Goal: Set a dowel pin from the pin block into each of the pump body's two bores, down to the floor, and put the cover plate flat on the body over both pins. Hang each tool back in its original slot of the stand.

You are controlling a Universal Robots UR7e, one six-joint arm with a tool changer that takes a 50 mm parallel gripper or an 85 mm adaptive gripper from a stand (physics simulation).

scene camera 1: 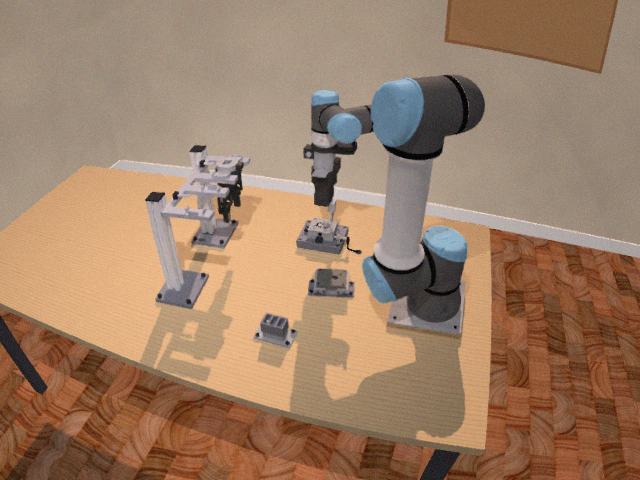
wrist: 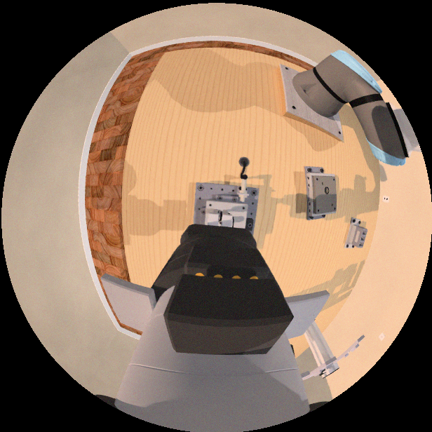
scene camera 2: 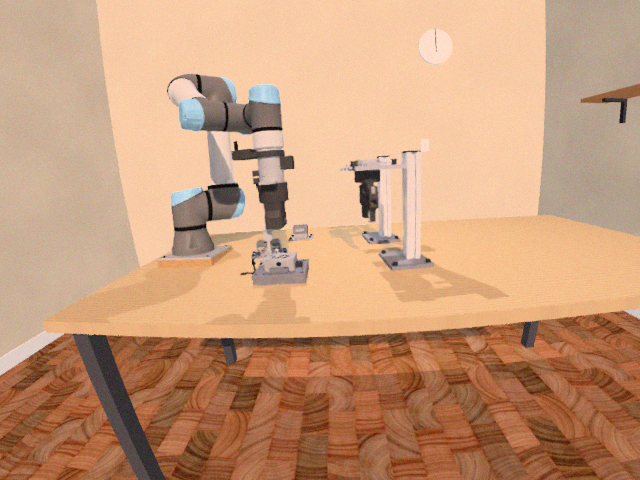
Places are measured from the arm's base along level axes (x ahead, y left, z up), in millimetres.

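Pixels of known places: arm's base, link origin: (scene camera 1: 433, 301) (scene camera 2: 193, 251).
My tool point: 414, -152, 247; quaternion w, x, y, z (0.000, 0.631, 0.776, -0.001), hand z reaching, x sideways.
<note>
For each thing: its top centre in the pictures, then the offset to it from my tool point, as dx, dy, dz. "spot": a spot on its surface instead.
- pump body, top centre: (scene camera 2: 279, 249) (scene camera 1: 323, 220) -4, +11, -196
- cover plate, top centre: (scene camera 1: 331, 277) (scene camera 2: 268, 241) -129, +206, -227
- pin block, top centre: (scene camera 1: 274, 320) (scene camera 2: 300, 225) -80, +429, -217
- side clamp with a black knob, surface spot: (scene camera 1: 358, 251) spot: -130, +17, -270
- fixture, top centre: (scene camera 2: 281, 262) (scene camera 1: 322, 230) -4, +11, -234
My gripper (scene camera 1: 331, 217) (scene camera 2: 268, 242), the slim parallel one, points down over the pump body (scene camera 1: 321, 227) (scene camera 2: 279, 262) (wrist: 226, 207), which sits in its fixture. Pale finger parts show low over the body; their gap and any pin between them are too small to tell. In the wrist view the black tool housing hides part of the body, and its bores cannot be read clearly. The cover plate (scene camera 1: 332, 279) (wrist: 324, 194) lies flat on its holder. The pin block (scene camera 1: 273, 325) (scene camera 2: 300, 229) (wrist: 358, 235) stands apart; its pins are unclear. The adaptive gripper (scene camera 1: 231, 188) (scene camera 2: 368, 193) hangs on the stand.
The tool stand's posts (scene camera 1: 166, 248) (scene camera 2: 412, 206) rise from the table, with arms reaching out at height. A side clamp with a black knob (scene camera 1: 358, 251) (wrist: 244, 161) sticks out from the fixture (scene camera 1: 317, 245) (scene camera 2: 281, 279). The robot's base plate (scene camera 1: 423, 322) (wrist: 312, 122) is near the cover plate's holder.
</note>
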